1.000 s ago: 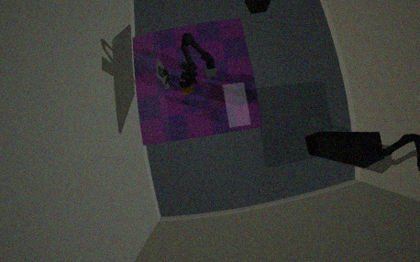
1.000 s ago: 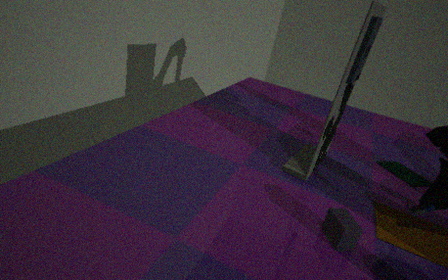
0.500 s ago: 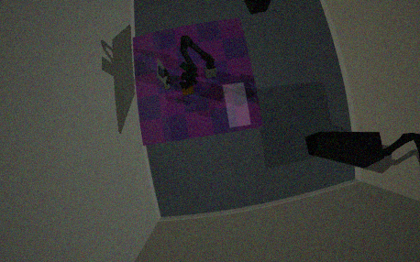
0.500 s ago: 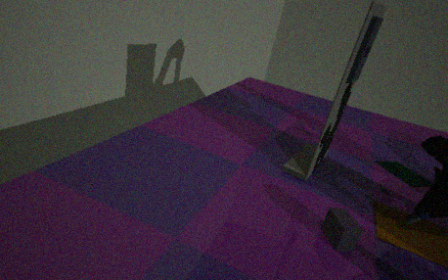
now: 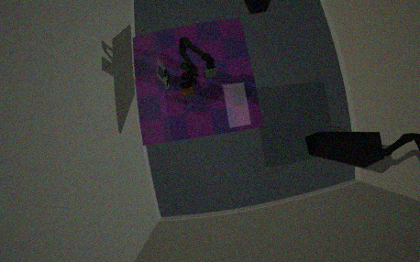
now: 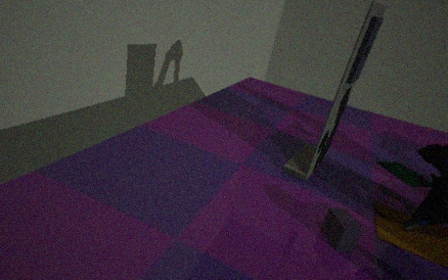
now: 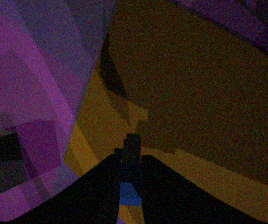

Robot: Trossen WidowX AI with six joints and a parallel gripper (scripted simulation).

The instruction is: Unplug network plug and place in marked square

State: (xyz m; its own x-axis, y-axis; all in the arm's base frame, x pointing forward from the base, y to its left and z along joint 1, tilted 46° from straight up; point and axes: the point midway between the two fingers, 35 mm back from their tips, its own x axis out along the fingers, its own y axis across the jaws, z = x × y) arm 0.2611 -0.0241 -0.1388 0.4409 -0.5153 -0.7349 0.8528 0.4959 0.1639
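Now: the orange marked square 2 cm below my gripper tip and 1 cm behind it. Also, from my gripper tip: small grey block: 13 cm ahead, 9 cm to the left; then upright grey panel: 16 cm ahead, 14 cm to the right, 13 cm above; then dark flat patch: 25 cm to the right, 5 cm behind, 2 cm below.
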